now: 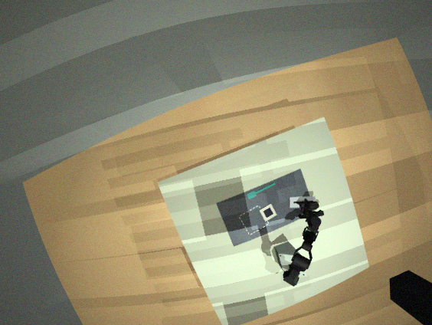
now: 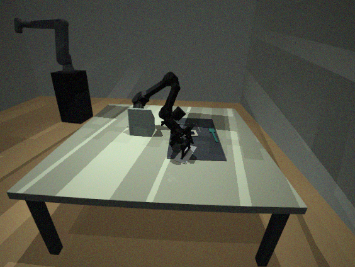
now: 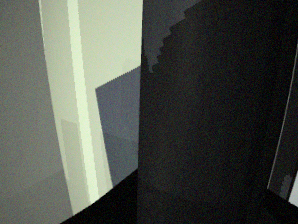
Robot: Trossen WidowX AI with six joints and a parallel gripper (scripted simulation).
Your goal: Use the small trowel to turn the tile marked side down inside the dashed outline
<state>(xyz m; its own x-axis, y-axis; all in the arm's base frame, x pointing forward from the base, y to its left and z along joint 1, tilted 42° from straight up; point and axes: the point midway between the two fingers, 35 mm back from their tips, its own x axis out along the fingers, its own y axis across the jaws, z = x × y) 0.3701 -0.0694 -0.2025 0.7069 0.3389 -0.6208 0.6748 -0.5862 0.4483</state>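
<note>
Now: gripper tip 30 mm past the tile, 260 mm to the right of it and 40 mm above it. Also, from my gripper tip: dark grey mat 10 mm behind, 250 mm to the left, 70 mm below; then teal trowel 130 mm ahead, 290 mm to the left, 40 mm below.
</note>
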